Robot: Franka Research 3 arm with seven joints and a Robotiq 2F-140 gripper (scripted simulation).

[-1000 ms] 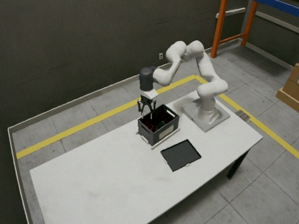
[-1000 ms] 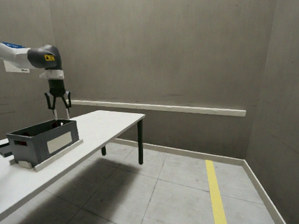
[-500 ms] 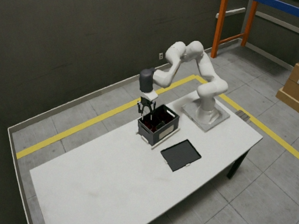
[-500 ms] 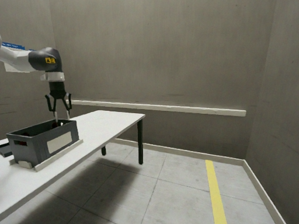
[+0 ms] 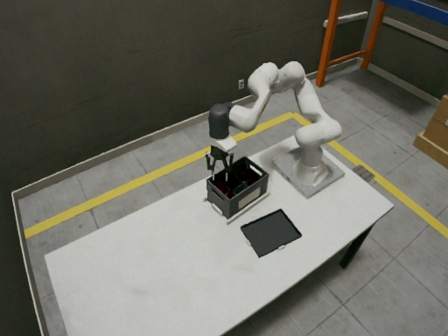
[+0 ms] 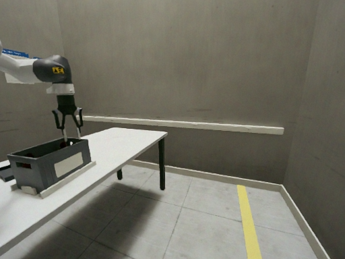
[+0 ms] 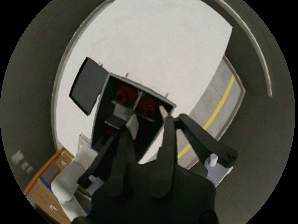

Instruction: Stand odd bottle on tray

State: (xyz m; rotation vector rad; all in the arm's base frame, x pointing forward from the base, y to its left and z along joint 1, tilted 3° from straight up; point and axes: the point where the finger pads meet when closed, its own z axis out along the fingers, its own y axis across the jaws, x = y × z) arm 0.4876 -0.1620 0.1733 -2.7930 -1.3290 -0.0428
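My hand is 13 cm above the dark grey crate, 9 cm past it and 3 cm to the right of it. Also, from my hand: flat black tray 32 cm to the left, 20 cm below, 9 cm behind.
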